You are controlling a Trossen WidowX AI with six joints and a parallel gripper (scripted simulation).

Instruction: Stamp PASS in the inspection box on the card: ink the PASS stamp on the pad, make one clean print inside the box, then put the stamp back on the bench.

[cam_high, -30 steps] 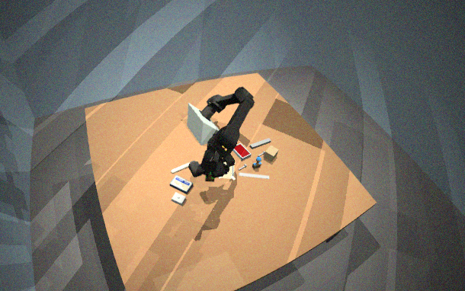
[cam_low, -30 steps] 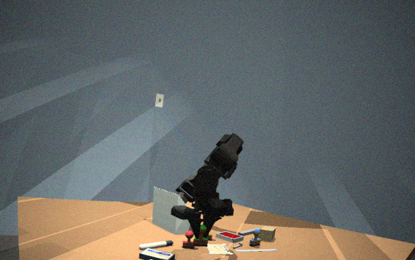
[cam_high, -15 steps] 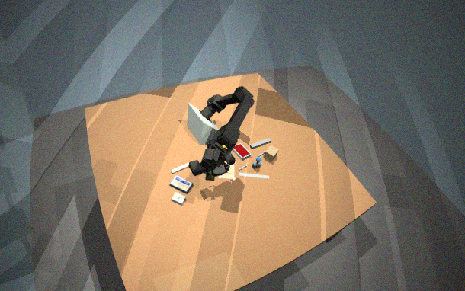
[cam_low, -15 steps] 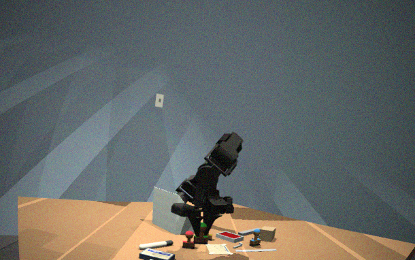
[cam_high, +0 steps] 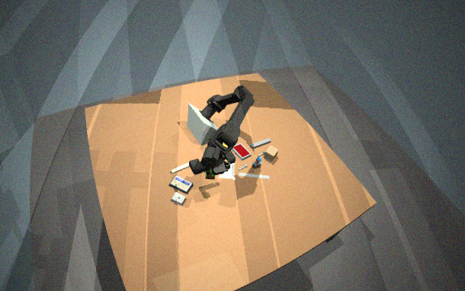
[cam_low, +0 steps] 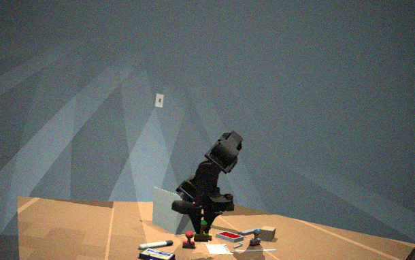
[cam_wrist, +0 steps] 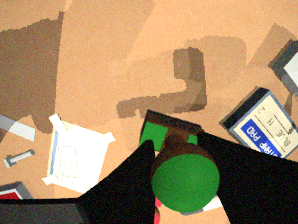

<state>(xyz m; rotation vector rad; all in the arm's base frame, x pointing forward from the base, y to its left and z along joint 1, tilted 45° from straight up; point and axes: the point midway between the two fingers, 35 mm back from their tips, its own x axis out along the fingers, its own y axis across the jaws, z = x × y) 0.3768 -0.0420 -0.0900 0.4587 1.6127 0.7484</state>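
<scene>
My gripper tip is now 16 cm past the red ink pad, 23 cm to the right of it and 9 cm above it. The rest, counted from my gripper tip: red-knobbed stamp: 11 cm behind, 2 cm to the left, 7 cm below; green-knobbed stamp: right at my gripper tip; blue-labelled box: 4 cm behind, 12 cm to the right, 8 cm below.
</scene>
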